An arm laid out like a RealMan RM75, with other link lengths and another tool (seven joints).
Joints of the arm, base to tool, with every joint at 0 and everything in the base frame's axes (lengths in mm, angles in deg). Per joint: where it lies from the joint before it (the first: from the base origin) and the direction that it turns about. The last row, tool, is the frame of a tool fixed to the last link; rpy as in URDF.
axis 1: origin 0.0 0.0 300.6 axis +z
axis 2: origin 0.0 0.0 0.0 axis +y
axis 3: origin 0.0 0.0 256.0 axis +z
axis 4: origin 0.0 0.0 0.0 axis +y
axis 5: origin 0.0 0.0 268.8 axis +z
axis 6: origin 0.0 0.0 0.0 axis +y
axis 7: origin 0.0 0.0 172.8 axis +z
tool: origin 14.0 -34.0 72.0 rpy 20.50 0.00 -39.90
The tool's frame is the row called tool.
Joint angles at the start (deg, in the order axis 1, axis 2, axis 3, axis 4, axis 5, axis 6, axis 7):
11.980 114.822 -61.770 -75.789 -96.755 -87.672 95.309
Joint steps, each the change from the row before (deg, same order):
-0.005 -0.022 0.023 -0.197 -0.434 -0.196 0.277
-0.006 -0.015 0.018 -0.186 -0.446 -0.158 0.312
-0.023 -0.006 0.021 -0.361 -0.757 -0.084 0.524
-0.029 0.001 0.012 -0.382 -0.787 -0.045 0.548
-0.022 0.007 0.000 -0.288 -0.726 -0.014 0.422
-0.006 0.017 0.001 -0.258 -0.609 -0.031 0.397
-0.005 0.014 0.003 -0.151 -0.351 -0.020 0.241
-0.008 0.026 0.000 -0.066 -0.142 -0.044 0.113
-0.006 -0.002 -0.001 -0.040 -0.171 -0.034 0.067
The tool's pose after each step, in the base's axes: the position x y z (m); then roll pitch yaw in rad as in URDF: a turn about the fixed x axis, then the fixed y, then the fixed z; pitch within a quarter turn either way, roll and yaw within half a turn. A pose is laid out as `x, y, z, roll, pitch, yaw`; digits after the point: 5 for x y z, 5 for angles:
0.22836, 0.42503, 0.07539, -2.23554, 0.14096, 0.46264
0.22940, 0.42435, 0.07508, -2.24217, 0.13734, 0.45812
0.23120, 0.42382, 0.07493, -2.25058, 0.12942, 0.45005
0.23310, 0.42339, 0.07483, -2.25859, 0.12080, 0.44146
0.23506, 0.42306, 0.07459, -2.26567, 0.11252, 0.43389
0.23652, 0.42276, 0.07436, -2.27166, 0.10604, 0.42744
0.23735, 0.42257, 0.07423, -2.27504, 0.10243, 0.42353
0.23760, 0.42232, 0.07400, -2.27686, 0.10169, 0.42186
0.23817, 0.42211, 0.07384, -2.27898, 0.09985, 0.42030

